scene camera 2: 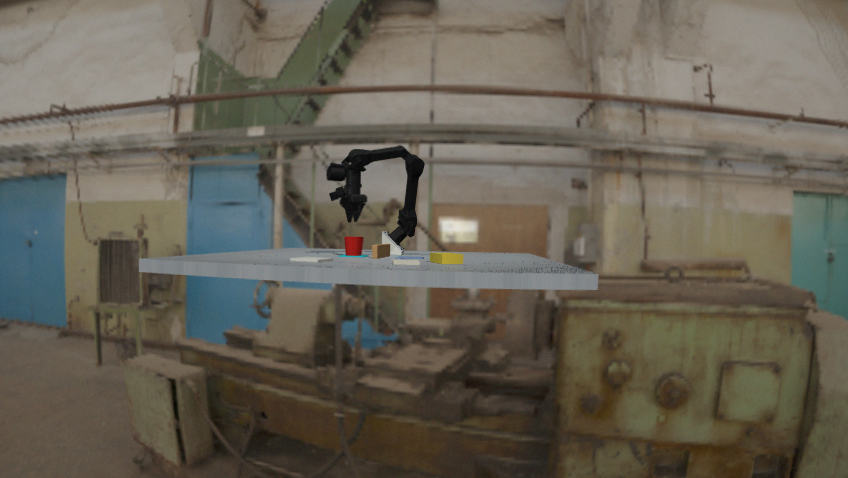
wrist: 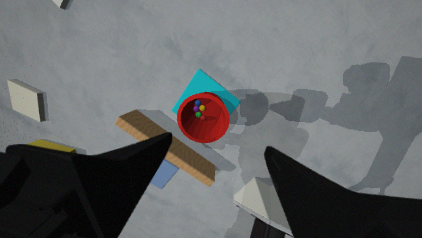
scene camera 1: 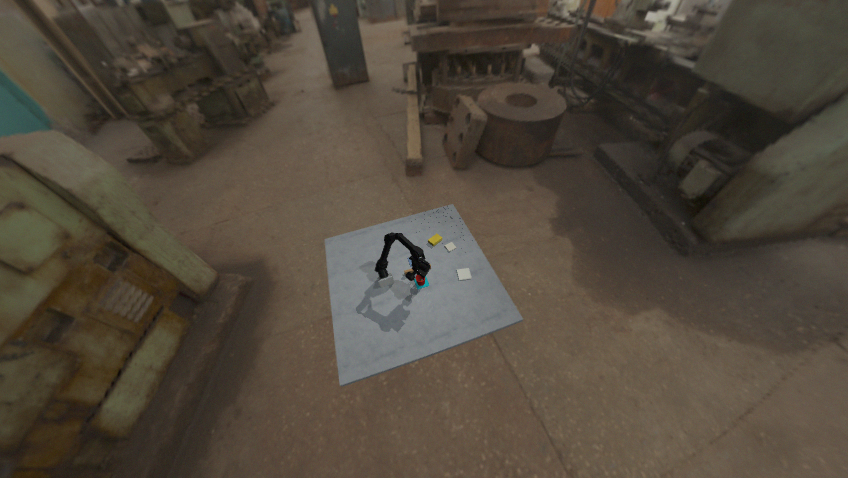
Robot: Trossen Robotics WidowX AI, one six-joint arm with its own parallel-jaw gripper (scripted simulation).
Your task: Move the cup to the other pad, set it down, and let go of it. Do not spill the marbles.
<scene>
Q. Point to a cyan pad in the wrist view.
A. At 201, 82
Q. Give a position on a red cup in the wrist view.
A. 216, 124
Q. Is the gripper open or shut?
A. Open.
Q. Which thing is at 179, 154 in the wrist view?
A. A wooden bar.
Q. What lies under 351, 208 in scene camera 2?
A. The gripper.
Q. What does the gripper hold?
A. Nothing.
</scene>
